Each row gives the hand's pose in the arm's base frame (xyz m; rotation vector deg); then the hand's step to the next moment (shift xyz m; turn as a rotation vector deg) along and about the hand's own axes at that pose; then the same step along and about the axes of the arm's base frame.
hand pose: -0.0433 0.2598 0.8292 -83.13 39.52 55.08
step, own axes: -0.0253 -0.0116 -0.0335 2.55 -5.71 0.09
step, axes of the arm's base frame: 0.0033 -0.0346 0.0262 6.13 1.08 0.62
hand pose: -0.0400 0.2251 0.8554 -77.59 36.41 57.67
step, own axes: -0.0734 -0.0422 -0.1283 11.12 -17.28 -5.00
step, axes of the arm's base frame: 0.0248 -0.1375 0.0640 21.04 -1.11 -1.87
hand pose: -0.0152 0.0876 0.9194 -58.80 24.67 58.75
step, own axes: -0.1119 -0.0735 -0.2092 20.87 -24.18 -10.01
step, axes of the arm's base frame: 0.0393 -0.2448 0.0141 32.49 -1.51 -7.90
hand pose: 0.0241 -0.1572 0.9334 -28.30 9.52 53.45
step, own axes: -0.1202 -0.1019 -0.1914 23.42 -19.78 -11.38
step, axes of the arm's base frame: 0.0246 -0.2288 -0.0921 30.57 1.87 -11.45
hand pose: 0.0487 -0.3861 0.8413 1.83 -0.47 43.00
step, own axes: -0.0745 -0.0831 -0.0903 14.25 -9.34 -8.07
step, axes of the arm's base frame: 0.0018 -0.1086 -0.0938 16.76 3.15 -8.04
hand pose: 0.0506 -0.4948 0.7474 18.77 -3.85 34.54
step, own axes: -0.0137 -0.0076 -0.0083 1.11 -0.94 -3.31
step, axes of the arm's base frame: -0.0072 -0.0107 -0.0122 1.34 0.94 -3.22
